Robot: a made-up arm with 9 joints. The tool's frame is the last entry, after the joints.
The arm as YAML. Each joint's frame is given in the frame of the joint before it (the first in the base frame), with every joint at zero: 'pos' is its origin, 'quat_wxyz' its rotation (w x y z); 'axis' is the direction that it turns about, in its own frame. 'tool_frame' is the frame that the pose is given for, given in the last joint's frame.
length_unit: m
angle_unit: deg
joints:
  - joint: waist
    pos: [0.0, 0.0, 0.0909]
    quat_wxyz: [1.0, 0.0, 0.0, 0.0]
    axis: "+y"
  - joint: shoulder
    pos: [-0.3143, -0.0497, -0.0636]
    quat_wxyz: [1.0, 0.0, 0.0, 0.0]
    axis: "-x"
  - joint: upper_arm
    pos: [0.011, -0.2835, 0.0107]
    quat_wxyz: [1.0, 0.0, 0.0, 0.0]
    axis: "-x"
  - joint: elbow
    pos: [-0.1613, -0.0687, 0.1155]
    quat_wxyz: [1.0, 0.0, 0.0, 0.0]
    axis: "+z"
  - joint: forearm
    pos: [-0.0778, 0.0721, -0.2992]
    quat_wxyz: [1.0, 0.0, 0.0, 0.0]
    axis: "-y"
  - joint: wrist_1
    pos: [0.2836, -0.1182, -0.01]
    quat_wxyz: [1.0, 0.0, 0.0, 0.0]
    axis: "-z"
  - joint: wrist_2
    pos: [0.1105, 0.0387, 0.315]
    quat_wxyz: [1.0, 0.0, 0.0, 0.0]
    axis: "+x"
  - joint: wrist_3
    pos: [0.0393, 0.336, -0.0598]
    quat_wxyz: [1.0, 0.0, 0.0, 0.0]
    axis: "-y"
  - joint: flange
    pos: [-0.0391, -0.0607, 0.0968]
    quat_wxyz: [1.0, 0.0, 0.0, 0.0]
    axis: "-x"
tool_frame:
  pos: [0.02, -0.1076, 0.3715]
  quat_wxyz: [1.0, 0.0, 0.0, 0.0]
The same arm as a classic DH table. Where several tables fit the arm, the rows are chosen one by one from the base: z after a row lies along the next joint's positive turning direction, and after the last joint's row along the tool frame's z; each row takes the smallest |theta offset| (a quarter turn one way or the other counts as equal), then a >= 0, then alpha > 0; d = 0 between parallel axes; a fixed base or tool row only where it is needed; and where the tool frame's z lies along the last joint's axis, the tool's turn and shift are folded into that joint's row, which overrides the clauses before.
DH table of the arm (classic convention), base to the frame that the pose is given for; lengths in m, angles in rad. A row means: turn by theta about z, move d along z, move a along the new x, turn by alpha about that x. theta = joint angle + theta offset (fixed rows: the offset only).
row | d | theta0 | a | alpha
base (fixed) | 0.0909 | 0 | 0 | -1.5708
waist | -0.0497 | 1.5708 | 0.0636 | -1.5708
shoulder | 0 | -1.5331 | -0.2837 | 0
upper_arm | 0.4646 | -0.0377 | -0.0687 | 1.5708
elbow | -0.1837 | 1.5708 | 0.0778 | -1.5708
forearm | 0.0461 | 0 | -0.2836 | -1.5708
wrist_1 | -0.305 | 1.5708 | 0.0387 | -1.5708
wrist_2 | 0.1498 | -1.5708 | 0.0598 | 1.5708
wrist_3 | -0.2753 | 0 | -0.0968 | 1.5708
flange | 0.0191 | 1.5708 | 0.1076 | -1.5708
tool (fixed) | 0.3715 | 1.5708 | 0 | 0

